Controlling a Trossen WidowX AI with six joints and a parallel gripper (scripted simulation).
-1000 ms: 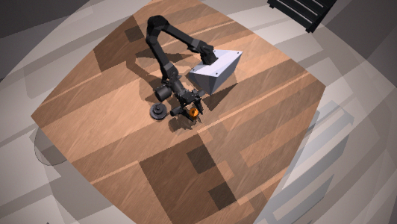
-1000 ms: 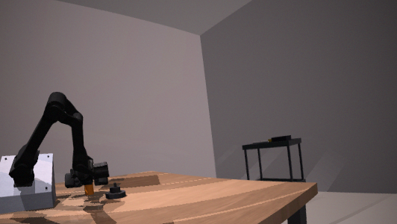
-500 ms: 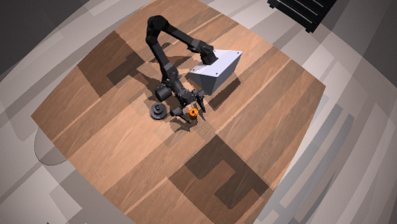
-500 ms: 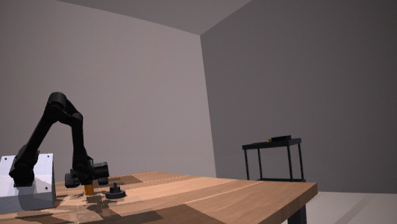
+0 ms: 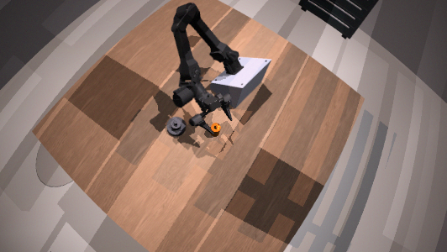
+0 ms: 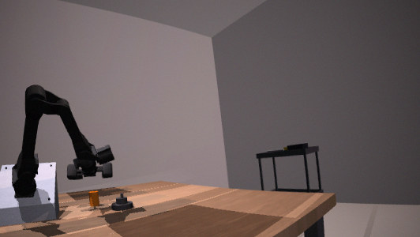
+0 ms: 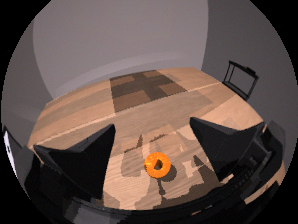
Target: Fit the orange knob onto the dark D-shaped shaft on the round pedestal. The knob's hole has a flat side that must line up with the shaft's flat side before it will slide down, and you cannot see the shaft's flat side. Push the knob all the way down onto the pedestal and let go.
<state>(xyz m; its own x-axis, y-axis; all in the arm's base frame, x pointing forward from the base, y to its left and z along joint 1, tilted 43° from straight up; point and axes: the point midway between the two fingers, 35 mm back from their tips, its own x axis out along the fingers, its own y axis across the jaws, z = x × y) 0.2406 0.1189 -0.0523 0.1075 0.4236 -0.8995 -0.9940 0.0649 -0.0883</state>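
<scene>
Right now the orange knob is 3 cm to the right of my gripper tip and 9 cm below it. The rest, counted from my gripper tip: round pedestal: 10 cm ahead, 17 cm to the right, 9 cm below.
</scene>
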